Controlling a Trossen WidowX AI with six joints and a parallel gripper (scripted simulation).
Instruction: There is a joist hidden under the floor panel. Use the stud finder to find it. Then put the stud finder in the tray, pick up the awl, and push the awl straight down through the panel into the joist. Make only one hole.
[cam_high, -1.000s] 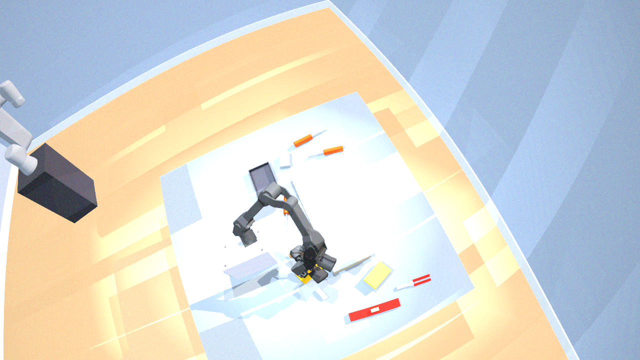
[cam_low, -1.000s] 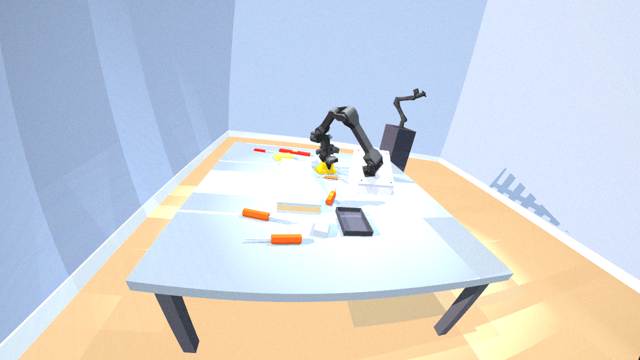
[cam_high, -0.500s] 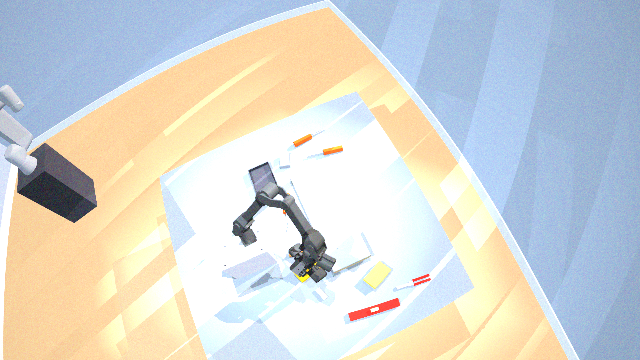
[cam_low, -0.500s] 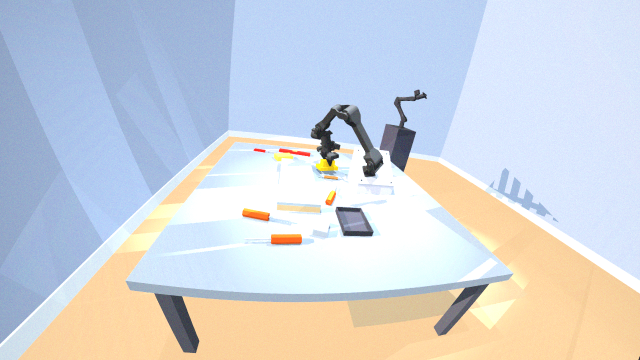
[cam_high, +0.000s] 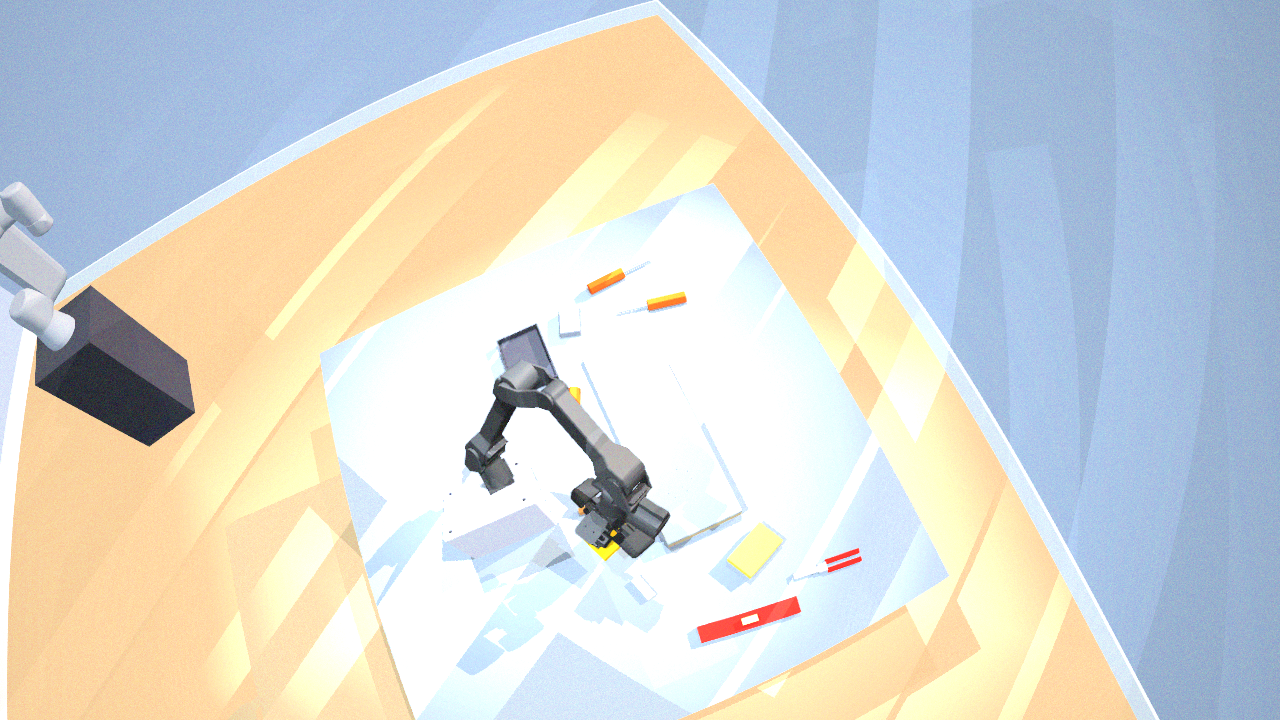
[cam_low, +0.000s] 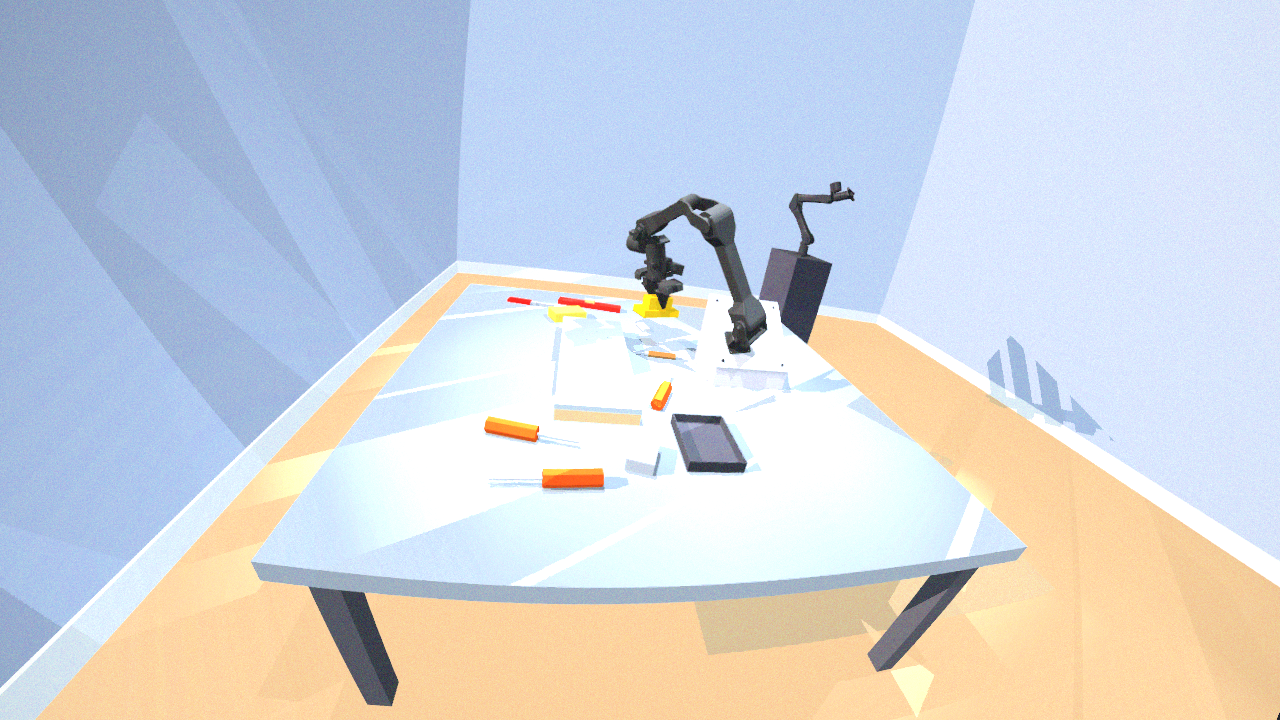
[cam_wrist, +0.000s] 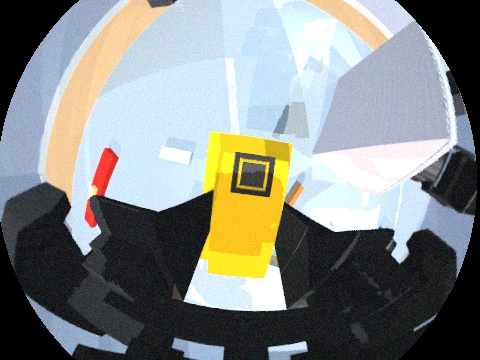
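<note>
Right now my gripper tip is 20 mm past the square light, 10 mm to the left of it and 30 mm below it. From my gripper tip the other things lie so: awl (40 mm ahead, 90 mm to the left, 120 mm below); stud finder (20 mm above); yellow block (250 mm ahead, 190 mm to the right, 110 mm below).
</note>
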